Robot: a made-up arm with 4 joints.
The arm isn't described. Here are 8 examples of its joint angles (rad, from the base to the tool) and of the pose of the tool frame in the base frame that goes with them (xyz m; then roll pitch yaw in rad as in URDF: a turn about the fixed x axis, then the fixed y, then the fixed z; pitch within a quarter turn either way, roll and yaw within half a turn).
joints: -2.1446 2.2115 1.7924 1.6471
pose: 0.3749 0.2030 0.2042 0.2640 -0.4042 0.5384
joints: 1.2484 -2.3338 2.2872 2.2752
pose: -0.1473 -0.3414 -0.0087 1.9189 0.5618 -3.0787
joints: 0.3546 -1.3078 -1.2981 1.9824
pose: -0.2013 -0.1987 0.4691 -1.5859 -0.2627 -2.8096
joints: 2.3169 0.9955 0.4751 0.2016
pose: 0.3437 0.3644 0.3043 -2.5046 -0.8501 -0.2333
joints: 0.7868 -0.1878 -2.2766 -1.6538
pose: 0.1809 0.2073 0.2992 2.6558 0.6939 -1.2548
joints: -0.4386 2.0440 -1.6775 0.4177
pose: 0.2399 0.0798 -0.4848 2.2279 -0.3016 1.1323
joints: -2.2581 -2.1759 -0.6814 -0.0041
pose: -0.4426 0.3656 -0.0453 1.1999 -0.0802 -2.0262
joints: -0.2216 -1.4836 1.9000 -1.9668
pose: -0.3137 -0.0931 -0.1476 2.1159 -0.1234 0.3566
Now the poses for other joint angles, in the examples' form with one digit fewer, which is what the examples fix.
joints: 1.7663 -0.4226 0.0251 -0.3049
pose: -0.068 0.369 0.479 -1.757 -0.001 0.120
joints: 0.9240 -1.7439 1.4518 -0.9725
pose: -0.333 -0.415 0.129 0.647 -0.609 -0.210
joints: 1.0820 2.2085 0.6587 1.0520
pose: 0.398 -0.367 0.299 -1.930 0.123 -1.084
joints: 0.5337 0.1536 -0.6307 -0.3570
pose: 0.318 -0.181 0.534 -0.470 0.745 0.334
